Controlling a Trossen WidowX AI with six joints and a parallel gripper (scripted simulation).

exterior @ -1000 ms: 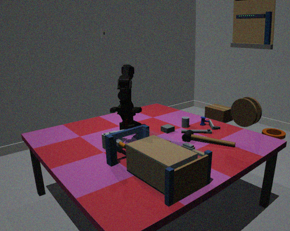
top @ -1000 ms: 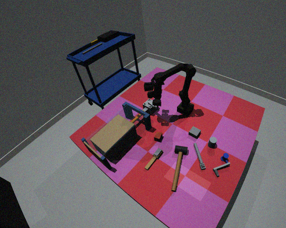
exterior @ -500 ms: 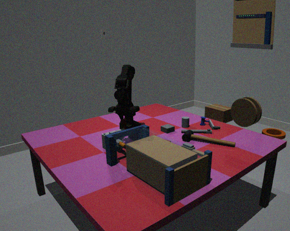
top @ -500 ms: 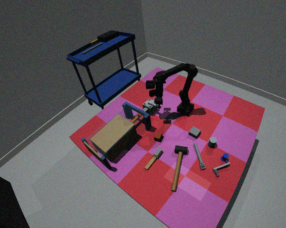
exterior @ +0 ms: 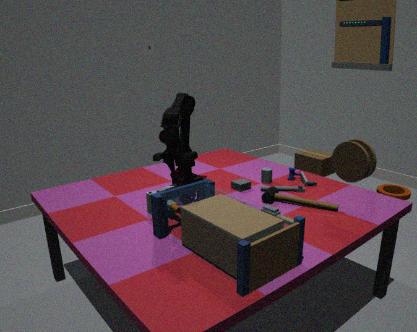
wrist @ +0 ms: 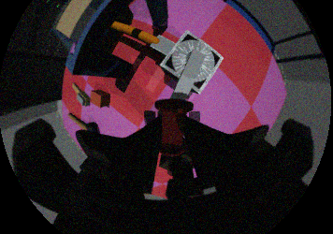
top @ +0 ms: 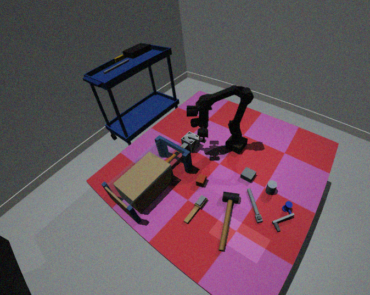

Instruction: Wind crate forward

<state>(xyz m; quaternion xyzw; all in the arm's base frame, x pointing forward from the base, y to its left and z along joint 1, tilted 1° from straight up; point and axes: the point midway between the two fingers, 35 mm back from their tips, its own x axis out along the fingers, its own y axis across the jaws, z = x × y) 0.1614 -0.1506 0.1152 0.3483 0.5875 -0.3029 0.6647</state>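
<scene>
Now: gripper tip 3 cm to the left of the red-knobbed winch handle, 3 cm above it and 1 cm short of it. From my gripper tip the other things lie so: frame (18 cm ahead, 9 cm to the right, 3 cm below); then red knob (right at my gripper tip); then grey winch (11 cm below, 10 cm to the right, 1 cm ahead).
</scene>
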